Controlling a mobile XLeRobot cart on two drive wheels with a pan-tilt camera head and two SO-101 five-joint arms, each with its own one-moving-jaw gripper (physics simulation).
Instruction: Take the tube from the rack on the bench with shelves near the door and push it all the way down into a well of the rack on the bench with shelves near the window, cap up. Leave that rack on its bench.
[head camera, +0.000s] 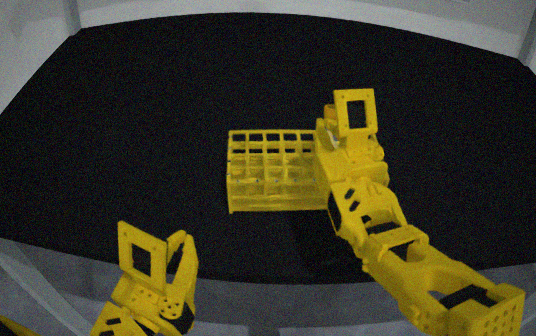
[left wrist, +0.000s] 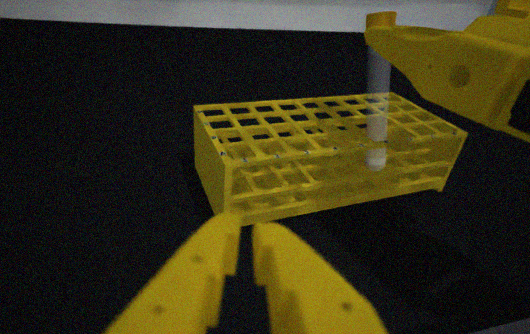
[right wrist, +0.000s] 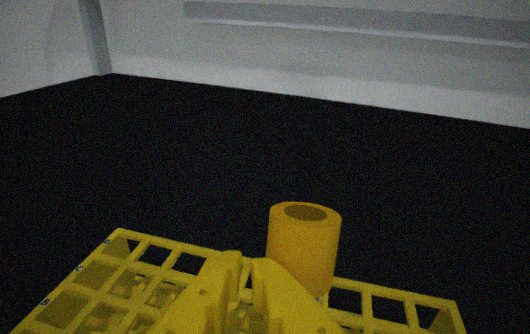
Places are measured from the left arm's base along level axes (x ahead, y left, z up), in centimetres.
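Pixels of known places: left hand, tool point: (head camera: 183, 236) (left wrist: 239, 236); right hand, tool point: (head camera: 322, 121) (left wrist: 374, 34) (right wrist: 240, 269).
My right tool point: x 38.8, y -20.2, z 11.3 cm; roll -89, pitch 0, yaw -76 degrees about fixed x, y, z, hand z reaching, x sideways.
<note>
Behind a point stands the place of what it marks.
A yellow see-through rack (head camera: 277, 204) {x 36.3, y -15.9, z 0.1 cm} (left wrist: 210, 165) {x 39.1, y -9.8, z 2.2 cm} (right wrist: 452, 306) {x 45.7, y -28.9, z 4.4 cm} stands on the black bench top (head camera: 165, 75) {x 68.3, y 6.6, z -1.3 cm}. The tube (left wrist: 378, 75) {x 38.5, y -21.2, z 8.7 cm} stands upright in a well, orange cap up, much of its body above the rack's top; its rounded bottom shows through the front wall. Its cap (head camera: 329, 111) {x 39.4, y -21.0, z 12.3 cm} (right wrist: 304, 240) {x 39.3, y -21.6, z 12.2 cm} is partly hidden by the right gripper. My right gripper (right wrist: 247, 257) {x 38.8, y -20.2, z 11.3 cm} is shut and empty, its tips right beside the cap. My left gripper (left wrist: 247, 220) {x 23.7, y -7.6, z 10.5 cm} is shut and empty, in front of the rack's near left corner. Whether this bench is by door or window cannot be told.
A pale wall (right wrist: 350, 65) {x 109.0, y -20.1, z 6.1 cm} with a horizontal ledge (right wrist: 350, 27) {x 98.9, y -19.1, z 14.8 cm} rises behind the bench. Grey uprights (head camera: 70, 15) {x 98.5, y 47.9, z 6.0 cm} stand at the bench's far corners. The bench's near edge runs across the lower part of the head view, with the left arm over it.
</note>
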